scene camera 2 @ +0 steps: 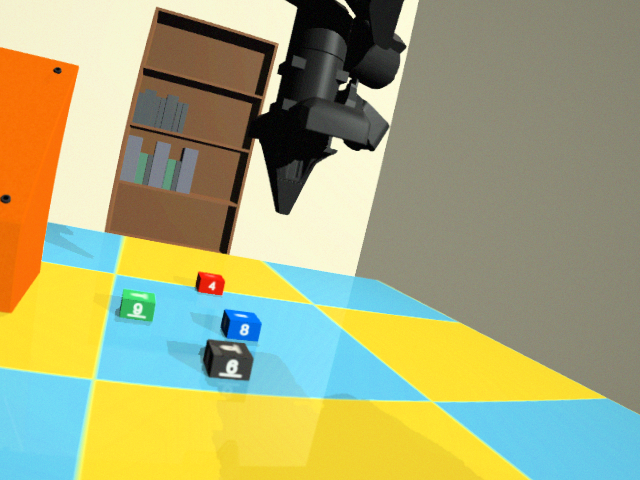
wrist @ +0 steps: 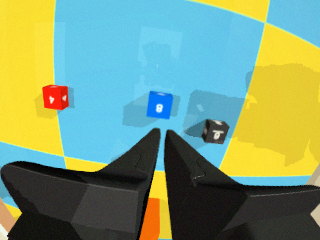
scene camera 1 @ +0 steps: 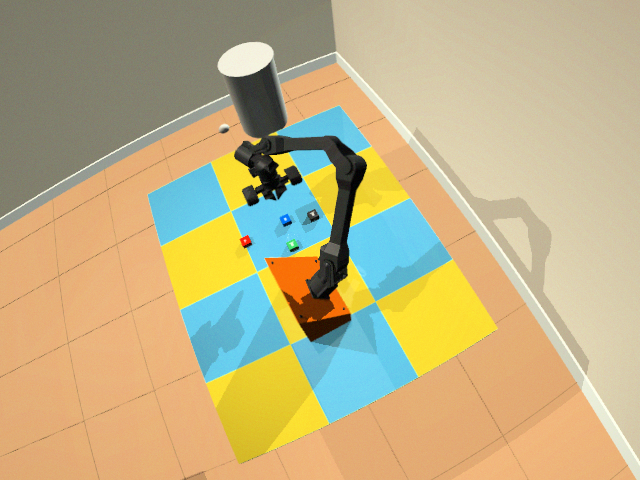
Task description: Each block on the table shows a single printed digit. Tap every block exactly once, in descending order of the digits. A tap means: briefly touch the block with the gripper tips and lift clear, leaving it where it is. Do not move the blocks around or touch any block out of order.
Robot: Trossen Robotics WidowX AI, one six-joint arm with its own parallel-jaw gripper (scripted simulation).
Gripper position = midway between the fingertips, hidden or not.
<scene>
My gripper (scene camera 2: pixel 281 214) is shut and holds nothing. Also in view: a black block (scene camera 2: pixel 225 360) and a blue block (scene camera 2: pixel 239 325).
My gripper shows as well in the wrist view (wrist: pixel 162 135) and in scene camera 1 (scene camera 1: pixel 277 199).
</scene>
